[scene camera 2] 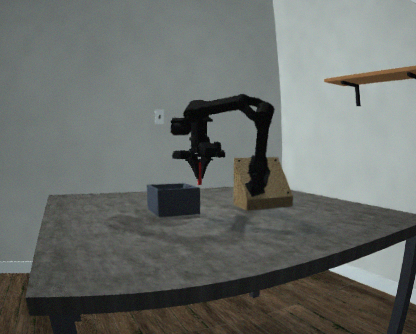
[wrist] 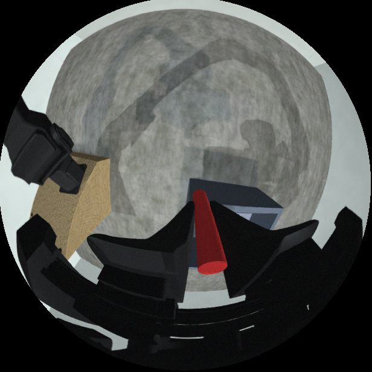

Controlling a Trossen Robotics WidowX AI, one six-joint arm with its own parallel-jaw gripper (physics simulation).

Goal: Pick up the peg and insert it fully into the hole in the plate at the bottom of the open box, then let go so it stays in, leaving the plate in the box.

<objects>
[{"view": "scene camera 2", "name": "my gripper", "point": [199, 178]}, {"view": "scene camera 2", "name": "blue-grey box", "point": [178, 199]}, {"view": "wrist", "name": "my gripper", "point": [201, 205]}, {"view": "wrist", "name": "blue-grey box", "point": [265, 211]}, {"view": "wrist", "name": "red peg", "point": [211, 259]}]
</objects>
